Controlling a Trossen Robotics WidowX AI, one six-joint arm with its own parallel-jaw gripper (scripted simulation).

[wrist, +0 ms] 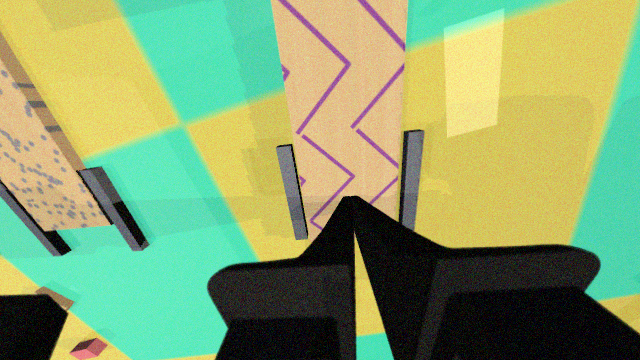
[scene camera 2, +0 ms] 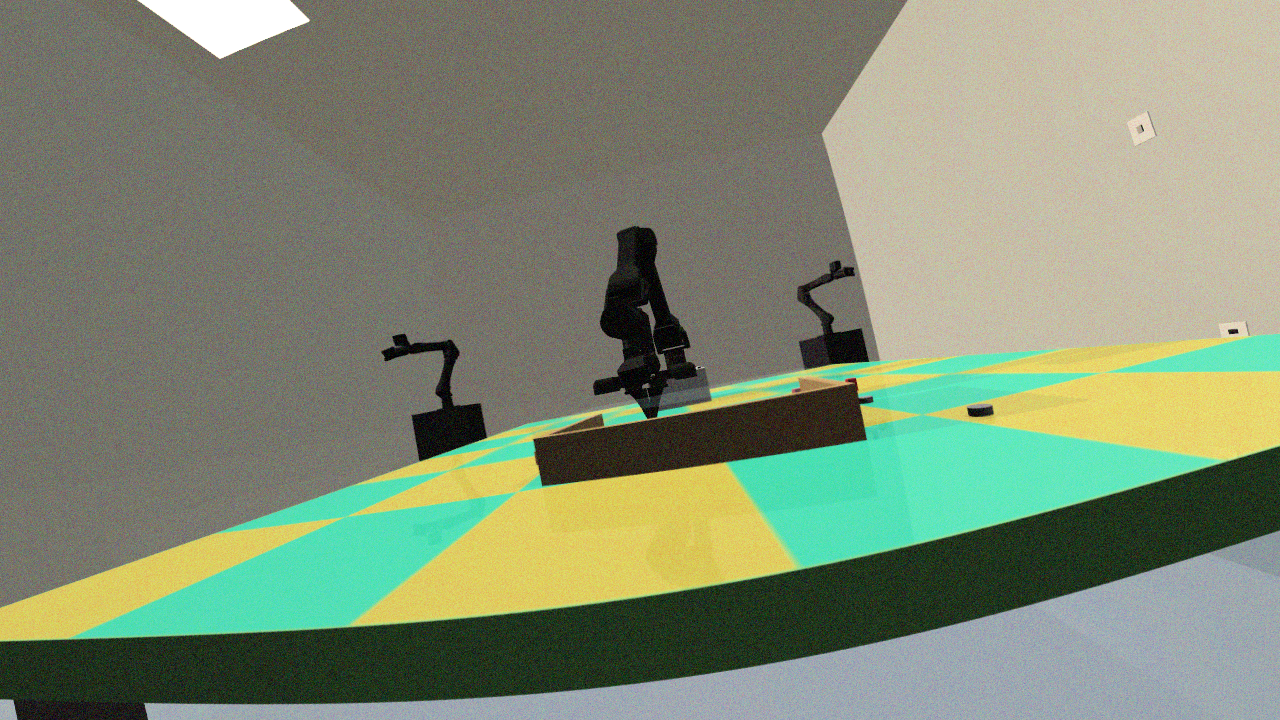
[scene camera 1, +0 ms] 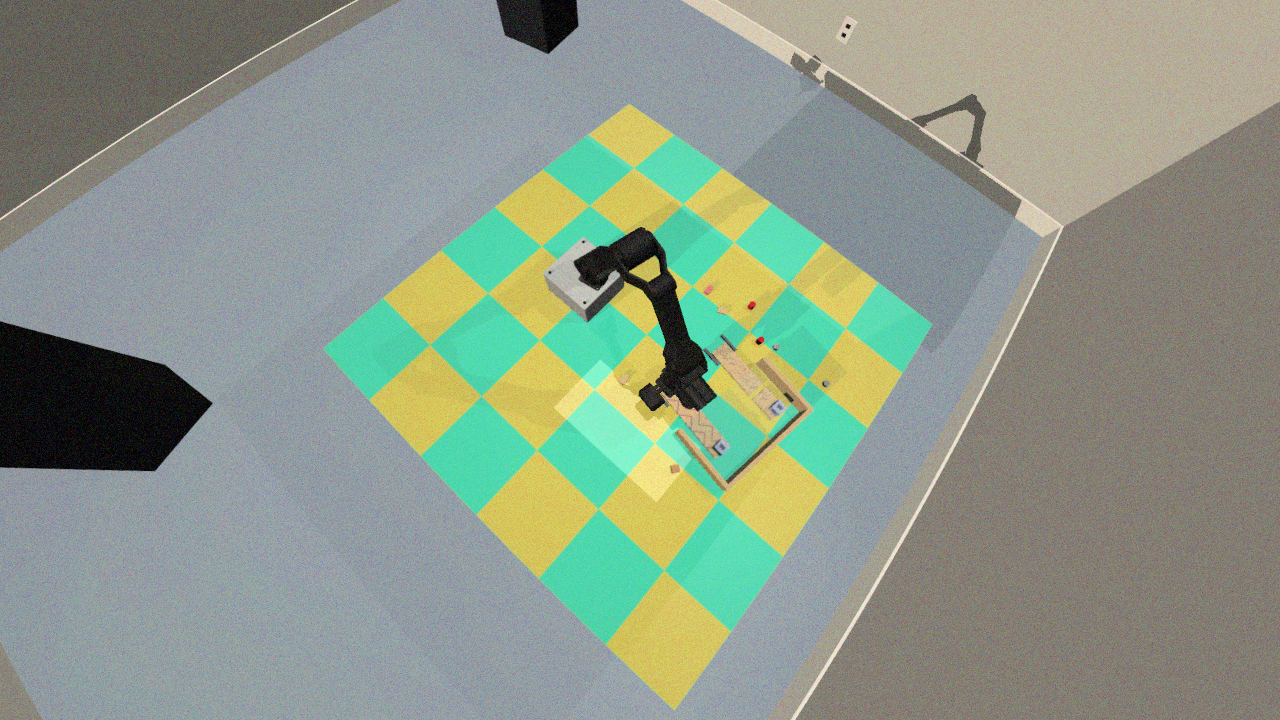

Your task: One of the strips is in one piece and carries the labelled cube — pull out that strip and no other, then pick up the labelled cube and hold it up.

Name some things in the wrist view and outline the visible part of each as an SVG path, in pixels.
My gripper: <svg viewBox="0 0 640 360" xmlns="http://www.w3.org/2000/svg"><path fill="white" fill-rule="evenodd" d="M1 294L0 360L50 360L69 312L65 311L48 294ZM207 283L208 295L228 328L215 360L356 360L355 232L394 360L640 360L640 333L634 328L632 329L625 321L620 320L610 310L607 310L596 299L591 298L585 293L601 268L601 261L596 254L582 248L564 244L447 247L436 244L417 234L357 195L344 196L320 234L300 256L265 262L230 264L218 270Z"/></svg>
A zigzag strip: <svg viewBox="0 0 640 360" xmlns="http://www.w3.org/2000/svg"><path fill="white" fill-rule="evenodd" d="M271 0L310 242L313 242L320 234L344 196L357 195L395 220L409 0Z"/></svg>
